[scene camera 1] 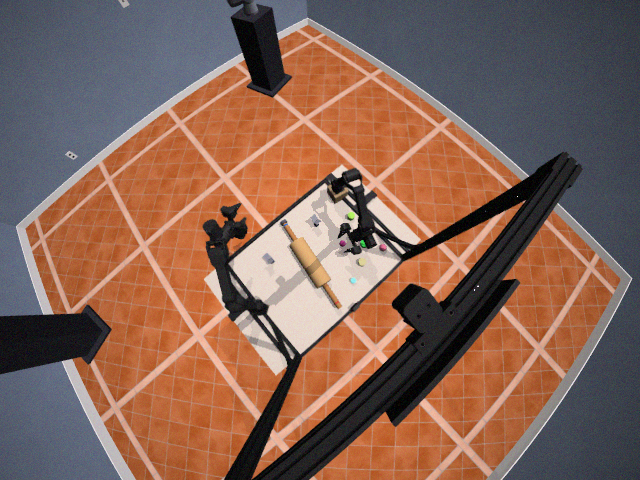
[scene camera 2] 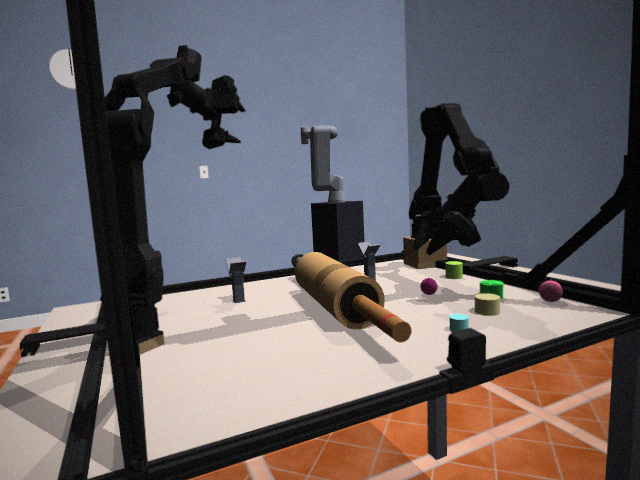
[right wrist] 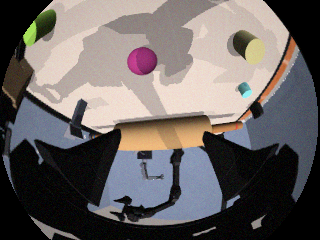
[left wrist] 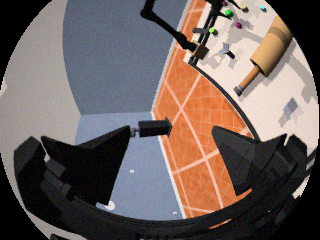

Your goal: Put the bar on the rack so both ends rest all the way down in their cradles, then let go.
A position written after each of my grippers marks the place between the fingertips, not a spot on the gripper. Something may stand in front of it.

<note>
In view: my left gripper (scene camera 2: 242, 126), my right gripper (scene camera 2: 420, 251) and a bar (scene camera 2: 357, 301).
The bar also shows in scene camera 1 (scene camera 1: 308, 260), in the right wrist view (right wrist: 180, 132) and in the left wrist view (left wrist: 270, 51). My left gripper also shows in the left wrist view (left wrist: 173, 130). My right gripper also shows in the right wrist view (right wrist: 163, 134).
</note>
